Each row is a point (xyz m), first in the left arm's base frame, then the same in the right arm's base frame.
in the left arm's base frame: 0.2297 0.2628 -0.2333
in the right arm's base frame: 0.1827 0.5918 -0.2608
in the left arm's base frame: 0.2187 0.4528 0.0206
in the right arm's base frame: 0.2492 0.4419 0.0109
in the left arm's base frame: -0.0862 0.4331 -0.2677
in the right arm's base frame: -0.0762 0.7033 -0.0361
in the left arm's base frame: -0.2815 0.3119 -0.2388
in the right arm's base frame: -0.2934 0.6314 -0.0725
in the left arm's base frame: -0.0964 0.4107 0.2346
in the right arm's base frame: -0.0428 0.2387 0.1535
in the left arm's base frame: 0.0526 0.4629 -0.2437
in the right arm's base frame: 0.0671 0.6903 -0.0407
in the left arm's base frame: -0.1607 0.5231 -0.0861
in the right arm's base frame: -0.1050 0.5786 0.1378
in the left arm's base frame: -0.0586 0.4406 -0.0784
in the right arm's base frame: -0.0292 0.5341 0.0400
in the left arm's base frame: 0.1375 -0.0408 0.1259
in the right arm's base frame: 0.0467 0.1409 -0.3493
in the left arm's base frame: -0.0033 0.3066 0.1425
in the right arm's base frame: 0.0087 0.2759 -0.0013
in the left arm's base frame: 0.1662 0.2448 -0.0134
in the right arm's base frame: 0.1387 0.3866 -0.1678
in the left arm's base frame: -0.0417 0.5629 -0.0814
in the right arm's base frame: 0.0202 0.5878 0.1397
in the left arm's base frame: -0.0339 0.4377 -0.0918
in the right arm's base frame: -0.0077 0.5443 0.0249
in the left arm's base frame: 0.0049 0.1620 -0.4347
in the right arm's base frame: -0.0798 0.7382 -0.3654
